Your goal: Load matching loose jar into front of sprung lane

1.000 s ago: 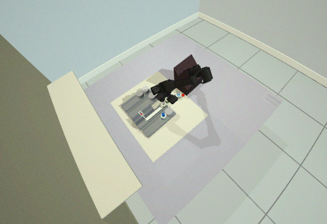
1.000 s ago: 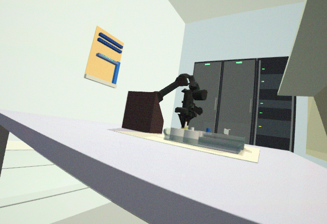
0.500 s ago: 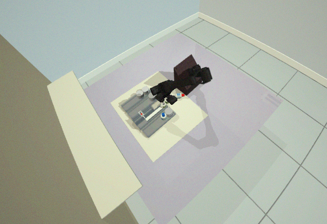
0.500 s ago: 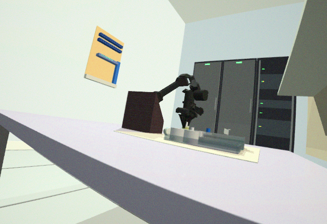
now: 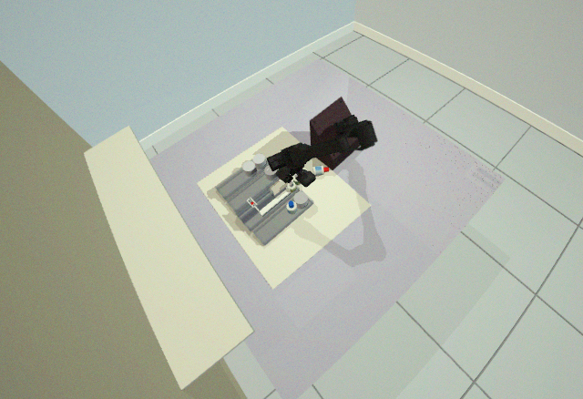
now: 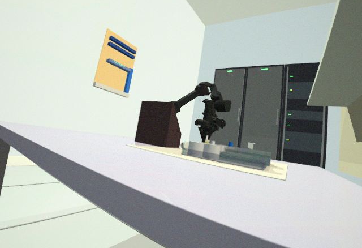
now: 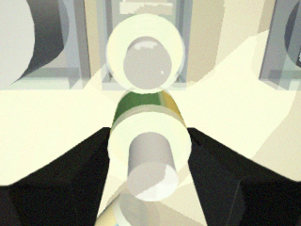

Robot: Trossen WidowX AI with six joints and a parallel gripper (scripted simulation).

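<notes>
Now: the sprung lane 19 cm ahead of my gripper tip and 4 cm below it.
</notes>
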